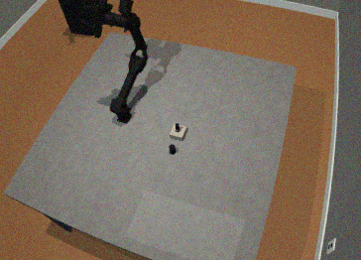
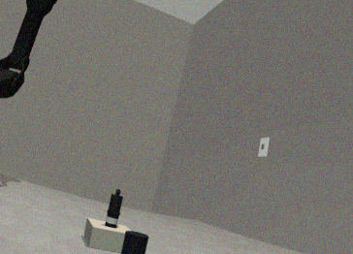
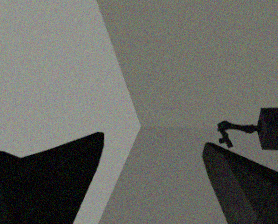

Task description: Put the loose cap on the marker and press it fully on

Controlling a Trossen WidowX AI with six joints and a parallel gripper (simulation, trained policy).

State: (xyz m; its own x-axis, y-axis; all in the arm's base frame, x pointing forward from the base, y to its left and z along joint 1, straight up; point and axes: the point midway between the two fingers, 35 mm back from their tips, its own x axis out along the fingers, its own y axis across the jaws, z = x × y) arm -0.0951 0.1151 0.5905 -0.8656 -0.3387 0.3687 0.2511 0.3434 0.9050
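My gripper tip is now 45 cm short of the black cap, 22 cm to the left of it and 58 cm above it. Also, from my gripper tip: holder block (45 cm ahead, 12 cm to the right, 59 cm below).
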